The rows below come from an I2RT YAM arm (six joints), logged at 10 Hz.
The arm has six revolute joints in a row. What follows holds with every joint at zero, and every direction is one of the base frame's.
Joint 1 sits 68 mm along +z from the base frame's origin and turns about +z.
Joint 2 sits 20 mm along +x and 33.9 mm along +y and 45.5 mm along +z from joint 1 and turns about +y.
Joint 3 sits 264 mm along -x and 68.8 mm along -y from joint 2 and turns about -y.
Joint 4 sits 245 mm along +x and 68.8 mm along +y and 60 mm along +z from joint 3 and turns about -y.
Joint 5 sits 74 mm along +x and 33.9 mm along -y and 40.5 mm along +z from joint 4 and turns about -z.
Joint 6 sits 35.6 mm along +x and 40.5 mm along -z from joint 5 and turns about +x.
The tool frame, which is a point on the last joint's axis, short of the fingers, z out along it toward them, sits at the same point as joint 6; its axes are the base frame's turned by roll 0, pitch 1.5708 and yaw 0 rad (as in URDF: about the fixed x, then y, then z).
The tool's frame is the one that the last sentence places.
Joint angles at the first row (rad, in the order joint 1, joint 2, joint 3, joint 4, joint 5, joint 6):
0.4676, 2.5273, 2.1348, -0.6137, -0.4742, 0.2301
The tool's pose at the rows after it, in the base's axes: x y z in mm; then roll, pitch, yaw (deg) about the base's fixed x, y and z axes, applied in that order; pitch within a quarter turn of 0, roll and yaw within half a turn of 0:
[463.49 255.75 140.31 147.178 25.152 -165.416]
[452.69 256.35 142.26 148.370 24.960 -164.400]
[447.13 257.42 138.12 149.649 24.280 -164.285]
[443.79 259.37 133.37 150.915 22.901 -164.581]
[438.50 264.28 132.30 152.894 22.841 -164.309]
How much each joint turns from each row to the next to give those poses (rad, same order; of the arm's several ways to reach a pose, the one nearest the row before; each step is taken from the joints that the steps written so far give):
0.0063, -0.0603, -0.0990, 0.0243, 0.0059, -0.0076
0.0115, -0.0420, -0.0653, 0.0125, 0.0165, -0.0077
0.0083, -0.0113, -0.0330, 0.0080, 0.0228, 0.0051
0.0079, 0.0038, -0.0065, -0.0124, 0.0233, 0.0132
0.0158, -0.0072, -0.0144, 0.0014, 0.0387, 0.0073

